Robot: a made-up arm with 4 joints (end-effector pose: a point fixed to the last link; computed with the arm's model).
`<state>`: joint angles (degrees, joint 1 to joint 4).
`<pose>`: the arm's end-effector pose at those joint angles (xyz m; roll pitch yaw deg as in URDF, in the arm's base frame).
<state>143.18 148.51 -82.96 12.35</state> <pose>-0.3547 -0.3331 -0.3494 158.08 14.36 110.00</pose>
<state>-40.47 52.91 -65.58 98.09</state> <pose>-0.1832 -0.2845 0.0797 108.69 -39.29 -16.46</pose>
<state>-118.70 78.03 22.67 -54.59</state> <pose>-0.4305 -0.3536 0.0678 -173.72 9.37 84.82</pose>
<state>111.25 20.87 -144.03 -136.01</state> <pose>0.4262 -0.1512 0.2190 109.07 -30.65 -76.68</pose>
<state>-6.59 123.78 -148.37 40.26</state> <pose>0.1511 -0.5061 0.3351 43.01 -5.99 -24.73</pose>
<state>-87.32 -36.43 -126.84 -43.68</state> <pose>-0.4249 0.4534 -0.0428 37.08 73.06 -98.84</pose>
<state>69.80 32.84 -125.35 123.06</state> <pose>-0.0142 -0.1506 0.4004 53.28 -2.36 -90.87</pose>
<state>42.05 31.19 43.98 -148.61</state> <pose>-0.1019 -0.1299 0.7531 -107.52 9.87 78.88</pose>
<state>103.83 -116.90 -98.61 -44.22</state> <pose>0.3073 0.4867 -0.2937 68.75 -52.22 71.48</pose>
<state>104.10 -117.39 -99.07 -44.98</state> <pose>0.3059 0.4812 -0.2992 67.93 -51.26 71.75</pose>
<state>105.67 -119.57 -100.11 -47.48</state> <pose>0.2941 0.4606 -0.3231 66.24 -47.82 71.97</pose>
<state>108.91 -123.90 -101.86 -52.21</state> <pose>0.2663 0.4194 -0.3657 63.35 -41.30 72.48</pose>
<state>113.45 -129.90 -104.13 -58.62</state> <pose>0.2222 0.3615 -0.4132 59.57 -32.61 73.89</pose>
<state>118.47 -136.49 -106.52 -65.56</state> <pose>0.1695 0.2983 -0.4498 55.76 -23.51 76.35</pose>
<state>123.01 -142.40 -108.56 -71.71</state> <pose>0.1205 0.2439 -0.4697 52.79 -15.88 79.35</pose>
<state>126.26 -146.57 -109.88 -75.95</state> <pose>0.0854 0.2076 -0.4771 51.08 -10.89 81.89</pose>
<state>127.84 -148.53 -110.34 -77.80</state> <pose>0.0682 0.1915 -0.4793 50.57 -8.77 83.12</pose>
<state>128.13 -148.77 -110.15 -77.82</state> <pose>0.0644 0.1899 -0.4802 50.83 -8.69 83.11</pose>
